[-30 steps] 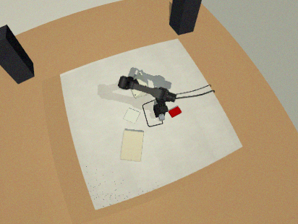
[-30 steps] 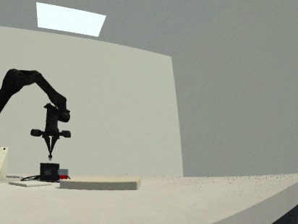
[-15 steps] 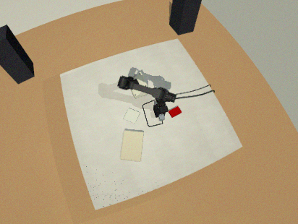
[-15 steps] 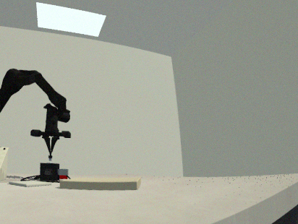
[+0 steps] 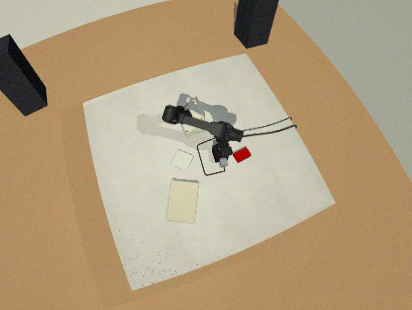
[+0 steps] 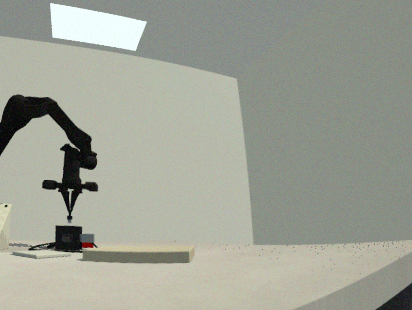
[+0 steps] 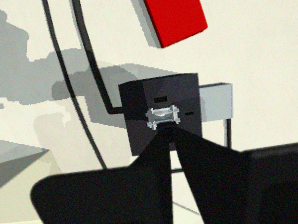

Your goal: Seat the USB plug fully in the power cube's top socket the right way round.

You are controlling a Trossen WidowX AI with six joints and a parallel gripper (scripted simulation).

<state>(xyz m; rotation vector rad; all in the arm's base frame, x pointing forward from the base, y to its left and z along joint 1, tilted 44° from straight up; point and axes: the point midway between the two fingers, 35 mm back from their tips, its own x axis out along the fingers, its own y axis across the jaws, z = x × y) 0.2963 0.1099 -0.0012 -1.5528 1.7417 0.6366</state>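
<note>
My gripper tip is 20 mm above the silver USB plug. Also, from my gripper tip: tan slab 170 mm ahead, 310 mm to the right, 110 mm below; then red block 50 mm ahead, 120 mm to the left, 110 mm below; then white square pad 60 mm behind, 220 mm to the right, 120 mm below.
</note>
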